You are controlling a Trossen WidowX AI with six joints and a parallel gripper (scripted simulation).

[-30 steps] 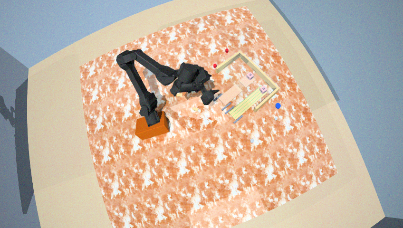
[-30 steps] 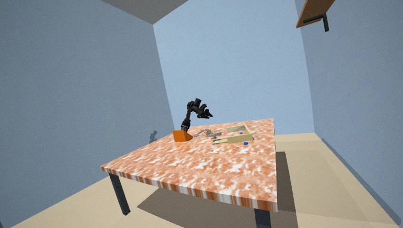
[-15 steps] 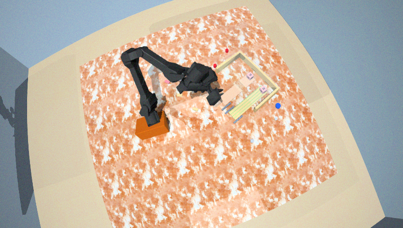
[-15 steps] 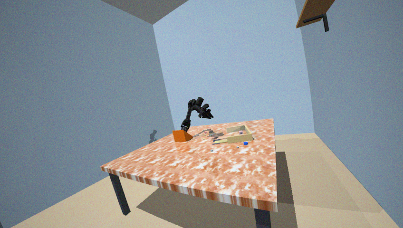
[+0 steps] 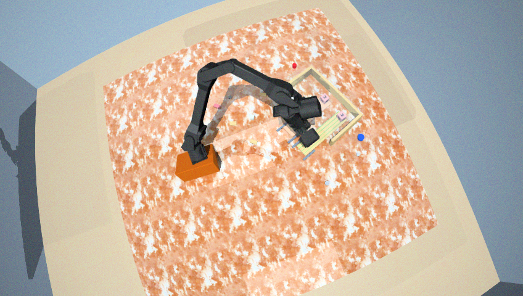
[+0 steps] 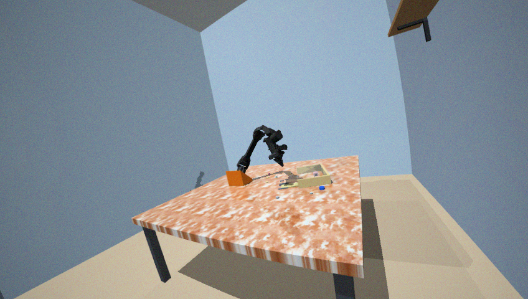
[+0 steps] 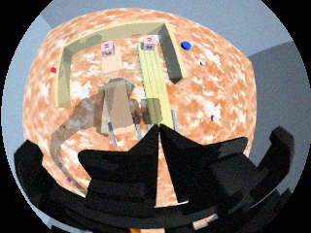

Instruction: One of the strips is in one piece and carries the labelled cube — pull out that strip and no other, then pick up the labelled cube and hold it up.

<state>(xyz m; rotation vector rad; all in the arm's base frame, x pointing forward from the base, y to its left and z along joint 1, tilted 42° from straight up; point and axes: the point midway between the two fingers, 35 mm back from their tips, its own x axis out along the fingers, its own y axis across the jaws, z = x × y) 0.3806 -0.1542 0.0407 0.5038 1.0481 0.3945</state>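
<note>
Right now the striped strip is 12 cm below my gripper tip, 10 cm ahead of it and 1 cm to the right of it. From my gripper tip the other things lie so: pink block (31 cm to the left, 25 cm behind, 12 cm below); then blue disc (24 cm ahead, 12 cm below, 10 cm to the right).
</note>
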